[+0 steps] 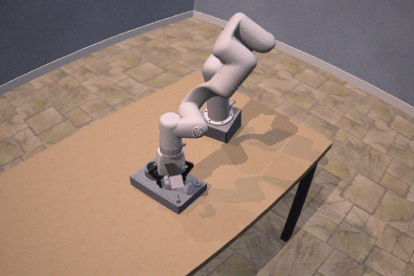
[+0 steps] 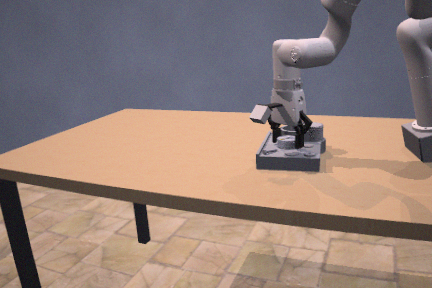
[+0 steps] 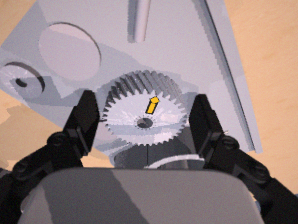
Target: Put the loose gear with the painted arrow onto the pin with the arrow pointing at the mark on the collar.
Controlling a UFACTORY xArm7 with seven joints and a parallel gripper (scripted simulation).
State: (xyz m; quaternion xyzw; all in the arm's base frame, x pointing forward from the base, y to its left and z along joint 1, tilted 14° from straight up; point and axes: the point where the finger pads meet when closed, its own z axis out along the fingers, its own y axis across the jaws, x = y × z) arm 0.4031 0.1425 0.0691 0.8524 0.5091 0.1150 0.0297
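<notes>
Right now my hand is right at the grey gear. Round my hand: flat disc (6 cm to the left, 3 cm behind, 1 cm below); grey pin (8 cm to the left, 4 cm ahead, 1 cm below).
</notes>
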